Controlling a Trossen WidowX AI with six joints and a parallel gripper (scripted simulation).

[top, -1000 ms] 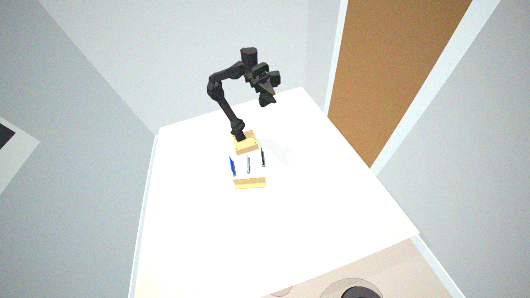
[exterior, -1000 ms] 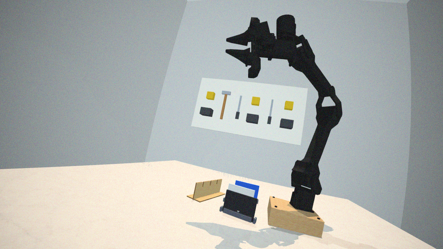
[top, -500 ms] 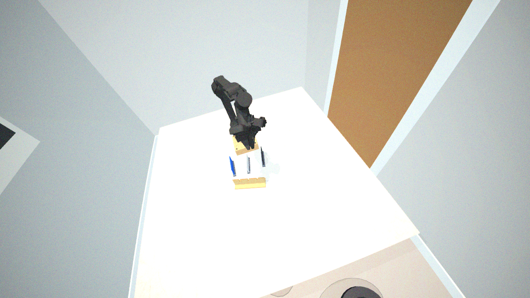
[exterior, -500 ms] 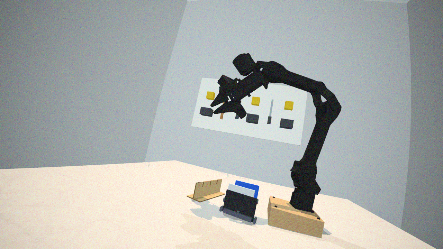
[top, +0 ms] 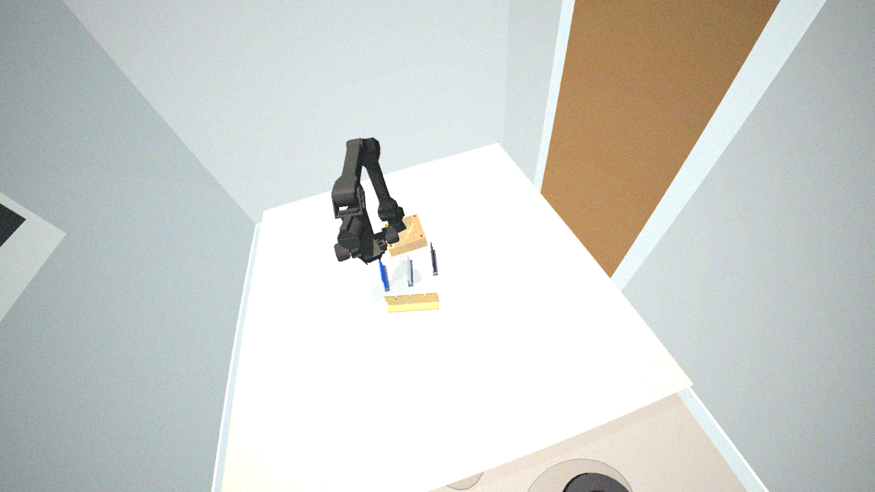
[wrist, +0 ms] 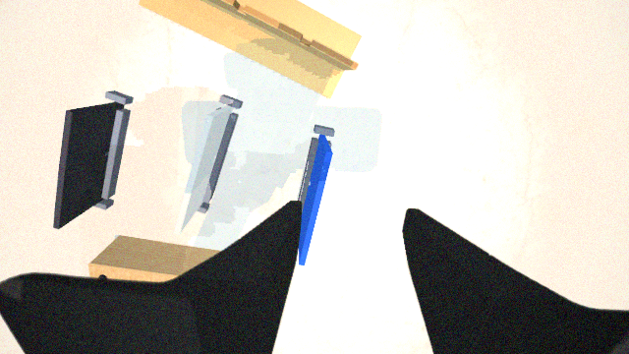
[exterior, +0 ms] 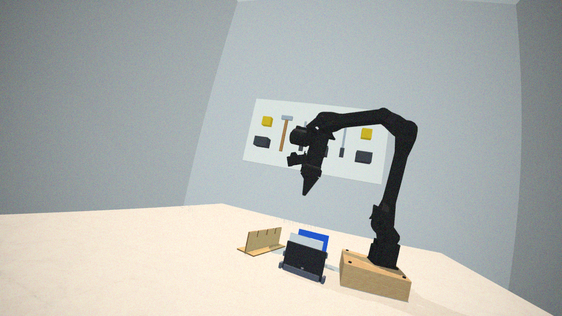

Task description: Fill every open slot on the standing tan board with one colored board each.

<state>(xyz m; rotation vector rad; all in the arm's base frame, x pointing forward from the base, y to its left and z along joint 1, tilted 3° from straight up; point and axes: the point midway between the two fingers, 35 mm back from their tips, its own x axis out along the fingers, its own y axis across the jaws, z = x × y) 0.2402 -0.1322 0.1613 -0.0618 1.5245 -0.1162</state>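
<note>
Now: gripper tip 160 mm above the blue board, 50 mm past it and 10 mm to the right of it. Round my gripper tip: tan board: 160 mm below, 90 mm ahead, 60 mm to the left; black board: 200 mm to the left, 160 mm below, 20 mm behind.
</note>
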